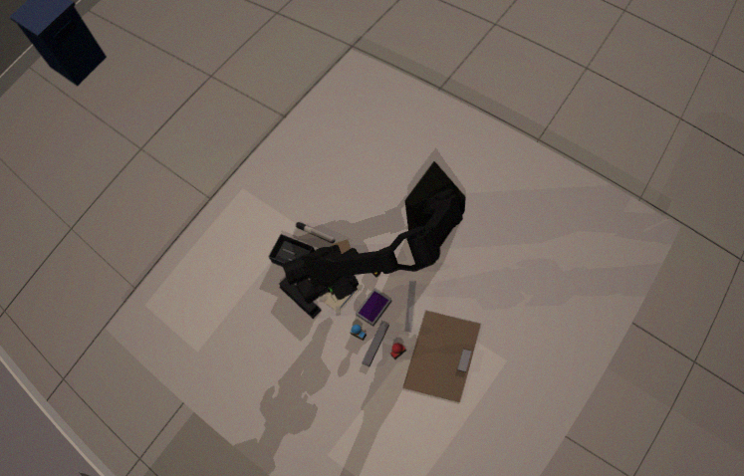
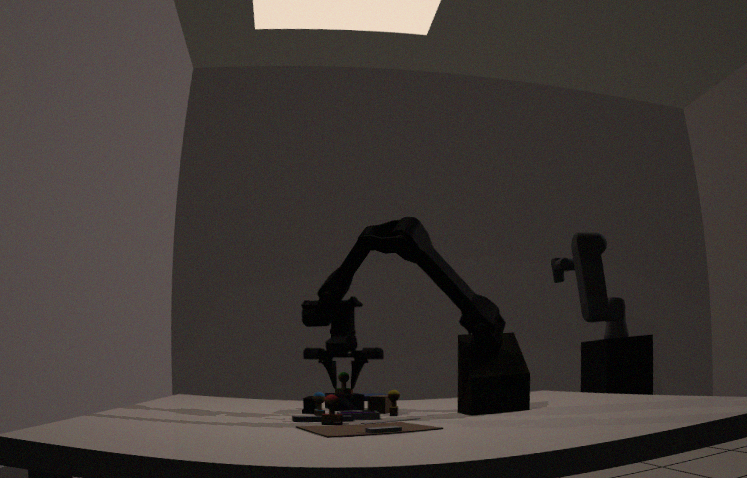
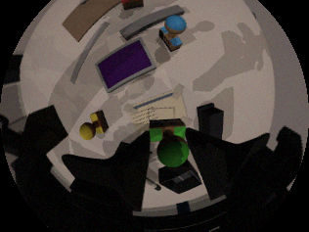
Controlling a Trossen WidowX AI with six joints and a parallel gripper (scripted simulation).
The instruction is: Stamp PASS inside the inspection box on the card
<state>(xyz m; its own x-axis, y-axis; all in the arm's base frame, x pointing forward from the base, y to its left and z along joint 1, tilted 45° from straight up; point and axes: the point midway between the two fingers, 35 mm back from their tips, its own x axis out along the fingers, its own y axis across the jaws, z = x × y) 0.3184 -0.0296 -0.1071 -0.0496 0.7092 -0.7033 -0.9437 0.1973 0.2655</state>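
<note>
The cream note is 1 cm behind my gripper tip and 7 cm below it. Round my gripper tip: green-knobbed stamp right at my gripper tip; then black bar 8 cm ahead, 8 cm to the right, 5 cm below; then purple ink pad 3 cm behind, 11 cm to the left, 6 cm below.
</note>
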